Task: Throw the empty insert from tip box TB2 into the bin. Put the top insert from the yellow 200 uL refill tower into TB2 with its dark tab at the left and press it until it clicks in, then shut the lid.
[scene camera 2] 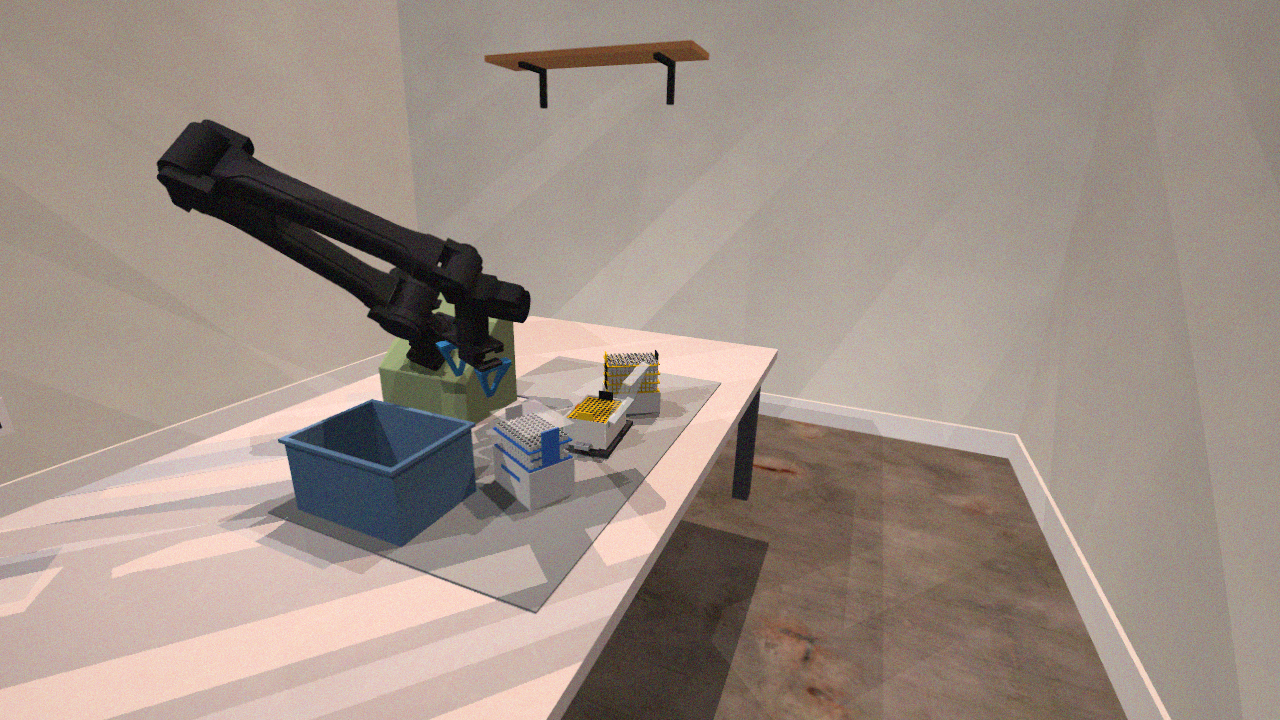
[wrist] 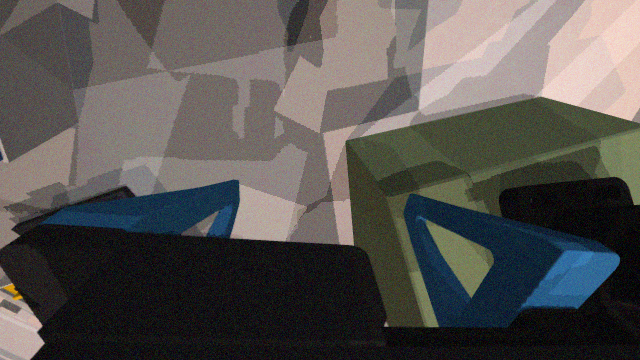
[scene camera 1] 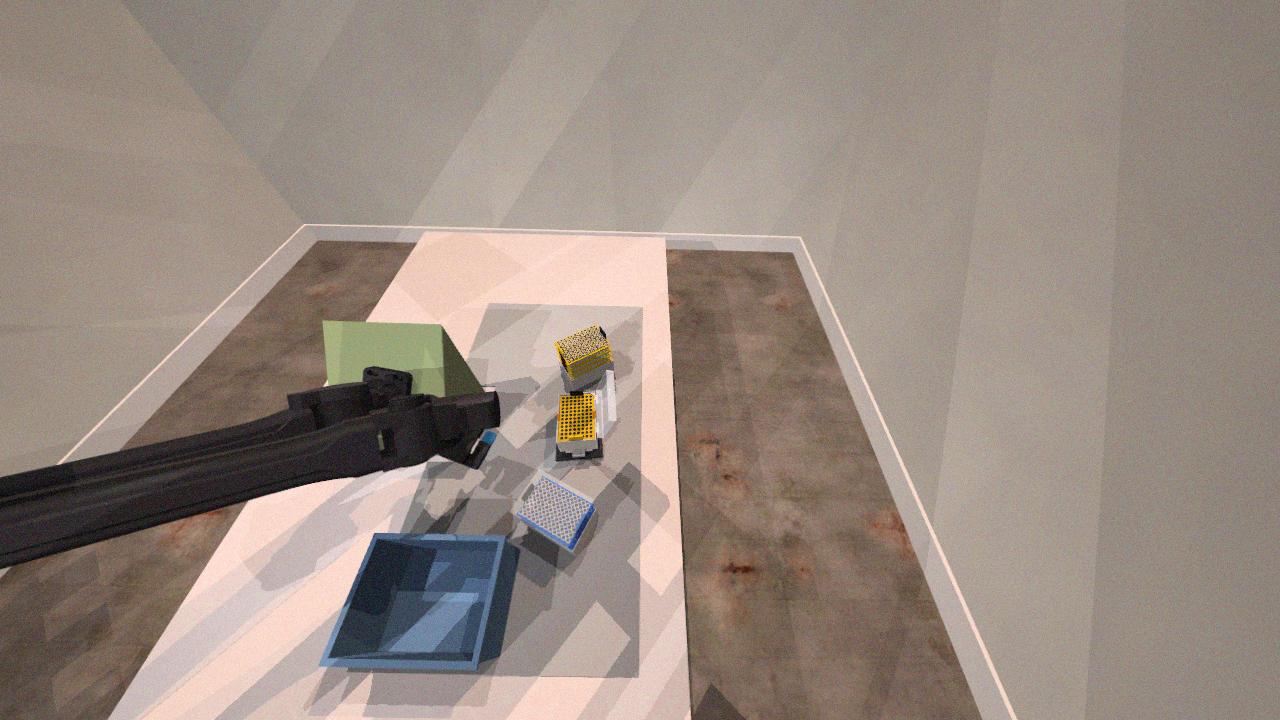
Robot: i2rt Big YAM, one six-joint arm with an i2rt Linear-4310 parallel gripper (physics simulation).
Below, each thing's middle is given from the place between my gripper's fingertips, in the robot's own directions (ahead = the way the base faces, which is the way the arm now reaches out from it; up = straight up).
I see my gripper 21 cm short of the blue-and-white tip tower (scene camera 2: 533, 447), 8 cm to the left of it and 4 cm above it. Round my hand: clear lid (scene camera 1: 605, 402): 26 cm ahead, 14 cm to the left; then yellow insert (scene camera 1: 576, 422): 19 cm ahead, 12 cm to the left, 4 cm below; then blue bin (scene camera 1: 419, 601): 23 cm to the right, 5 cm below, 5 cm ahead.
